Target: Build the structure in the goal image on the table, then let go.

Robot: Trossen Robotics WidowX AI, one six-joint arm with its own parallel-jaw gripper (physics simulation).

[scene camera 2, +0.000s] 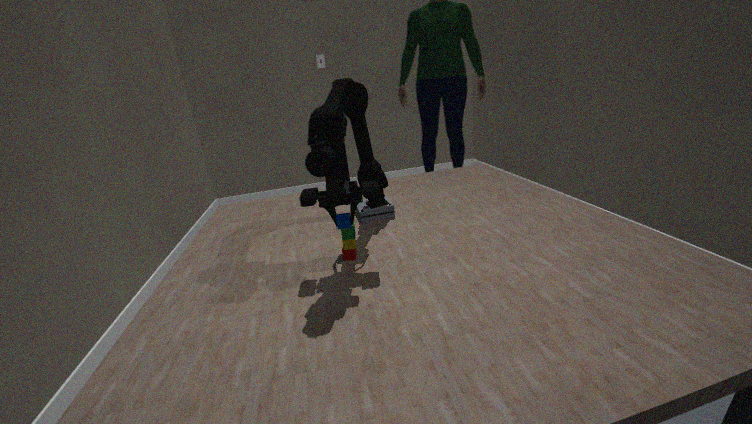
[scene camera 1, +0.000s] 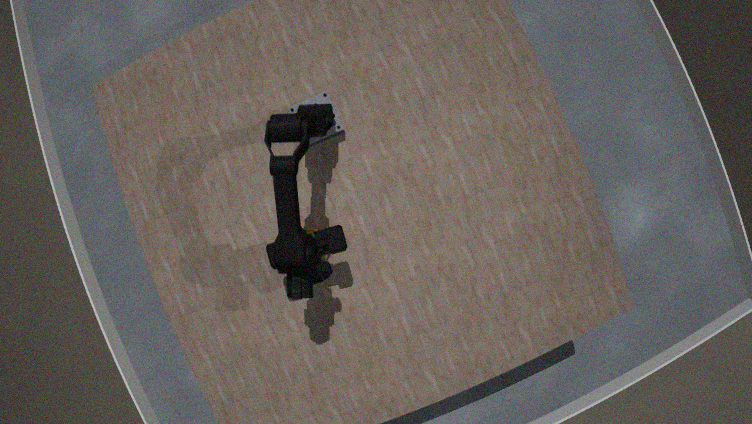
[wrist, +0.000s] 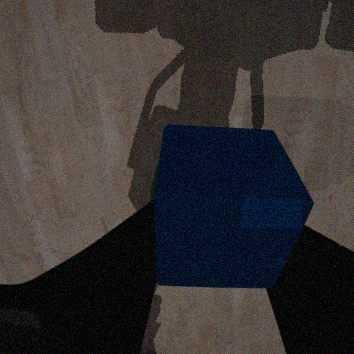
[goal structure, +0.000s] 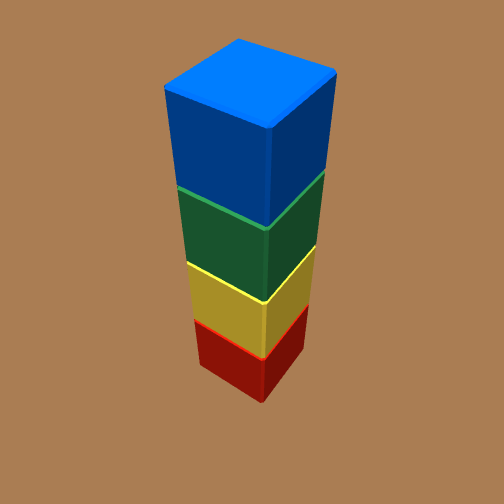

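Observation:
A small tower stands on the wooden table: a red cube (scene camera 2: 349, 255) at the bottom, a yellow cube (scene camera 2: 349, 244) on it, a green cube (scene camera 2: 348, 232) above that, and a blue cube (scene camera 2: 342, 220) (wrist: 225, 207) on top. My gripper (scene camera 2: 341, 215) (wrist: 218, 267) is shut on the blue cube from above; its black fingers flank the cube in the wrist view. The blue cube sits slightly to the left of the green one. In the overhead view the arm (scene camera 1: 287, 200) hides the tower.
The arm's base plate (scene camera 2: 376, 210) (scene camera 1: 316, 101) stands just behind the tower. A person in a green top (scene camera 2: 441, 82) stands beyond the table's far edge. The arm's shadow (scene camera 2: 335, 292) lies in front of the tower.

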